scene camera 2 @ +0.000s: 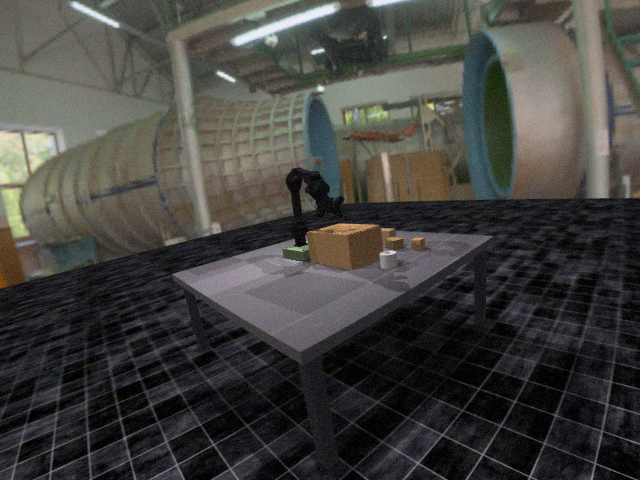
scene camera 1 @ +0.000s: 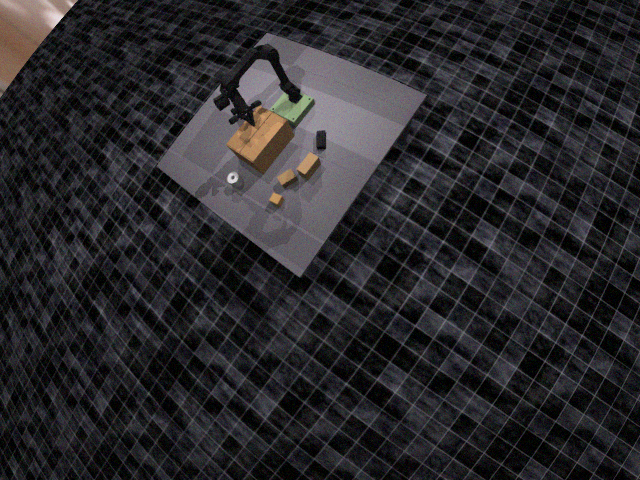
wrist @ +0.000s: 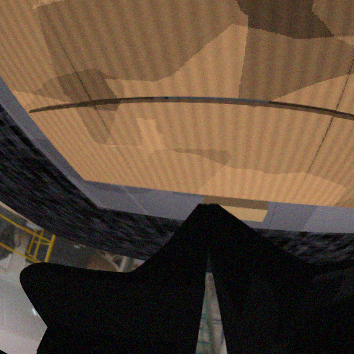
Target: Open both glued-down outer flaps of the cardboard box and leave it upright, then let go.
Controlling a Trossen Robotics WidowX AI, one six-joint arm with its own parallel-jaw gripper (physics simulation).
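Seen in the pictures: gripper, fingertip midpoint: point(scene camera 2: 342, 216) point(scene camera 1: 254, 126) point(wrist: 206, 212); arm's base, origin of the base link: point(scene camera 2: 301, 244) point(scene camera 1: 295, 98).
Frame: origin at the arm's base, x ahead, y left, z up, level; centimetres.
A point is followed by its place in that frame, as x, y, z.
The cardboard box point(scene camera 1: 264, 147) {39.5, 13.0, 10.2} point(scene camera 2: 343, 250) {45.8, -8.8, 3.3} stands upright on the table point(scene camera 1: 372, 129) {-7.6, 50.1, -5.2} point(scene camera 2: 305, 330) {78.1, -55.2, -5.2}. Its two outer flaps lie flat and meet at a narrow seam across the top. One flap point(scene camera 1: 269, 136) {32.9, 11.2, 10.4} point(wrist: 210, 132) {34.6, 4.8, 10.3} is on the side toward the small boxes, the other flap point(scene camera 1: 237, 139) {43.6, -4.6, 10.3} point(wrist: 190, 80) {35.4, 0.9, 10.3} on the opposite side. The seam shows as a thin dark line in the wrist view. My gripper point(scene camera 1: 253, 124) {34.0, 3.8, 15.9} point(scene camera 2: 339, 212) {34.0, 3.8, 15.9} point(wrist: 206, 212) {34.0, 3.8, 15.9} is shut and empty, pointing down above the box top, with a gap under it in scene camera 2. Shadows cover part of the flaps.
The arm's base stands on a green plate point(scene camera 1: 297, 108) {5.7, 5.9, 0.1} point(scene camera 2: 296, 252) {9.0, -9.6, -1.1} beside the box. A white roll point(scene camera 1: 232, 177) {61.9, 0.5, -0.4} point(scene camera 2: 388, 259) {64.3, -0.9, -1.0}, a black block point(scene camera 1: 321, 139) {14.9, 30.6, -2.0} and small cardboard boxes point(scene camera 1: 308, 165) {33.4, 36.6, 2.8} point(scene camera 1: 286, 178) {45.2, 29.4, -0.1} point(scene camera 1: 276, 198) {57.3, 32.0, -0.1} lie around the box.
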